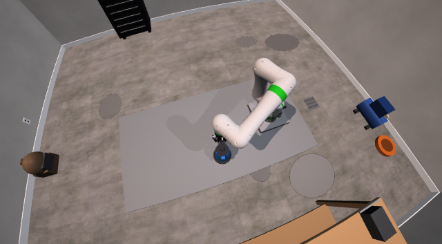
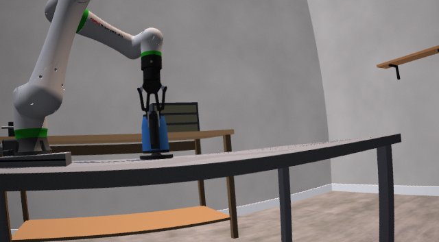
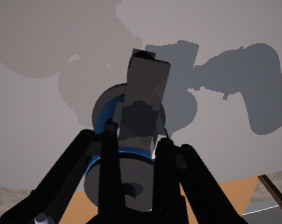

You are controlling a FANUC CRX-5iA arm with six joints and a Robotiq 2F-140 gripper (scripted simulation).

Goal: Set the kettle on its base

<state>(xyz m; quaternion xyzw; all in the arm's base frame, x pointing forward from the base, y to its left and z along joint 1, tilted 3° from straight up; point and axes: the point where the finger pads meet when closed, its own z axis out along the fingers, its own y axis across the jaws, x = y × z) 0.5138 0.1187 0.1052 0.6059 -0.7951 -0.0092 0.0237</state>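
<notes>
Right now the blue kettle is 50 mm below my hand, 30 mm to the left of it and 10 mm ahead of it. From my hand the other things lie so: round black base 160 mm below, 70 mm to the left, 20 mm ahead.
</notes>
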